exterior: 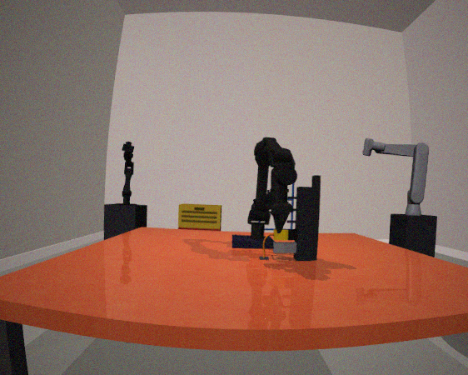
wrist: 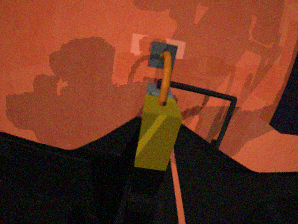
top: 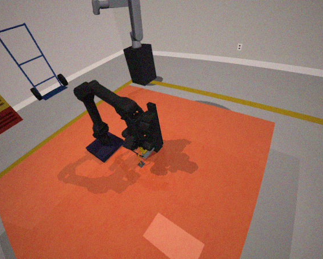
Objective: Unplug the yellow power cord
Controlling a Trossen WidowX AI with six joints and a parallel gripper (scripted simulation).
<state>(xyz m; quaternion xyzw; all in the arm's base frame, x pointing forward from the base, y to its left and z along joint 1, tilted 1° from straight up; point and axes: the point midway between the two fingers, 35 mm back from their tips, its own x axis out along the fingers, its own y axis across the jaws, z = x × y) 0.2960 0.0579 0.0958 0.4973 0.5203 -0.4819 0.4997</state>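
The dark end piece lies 4 cm to the right of my gripper tip and 9 cm below it. The rest, counted from my gripper tip: yellow plug (3 cm to the left).
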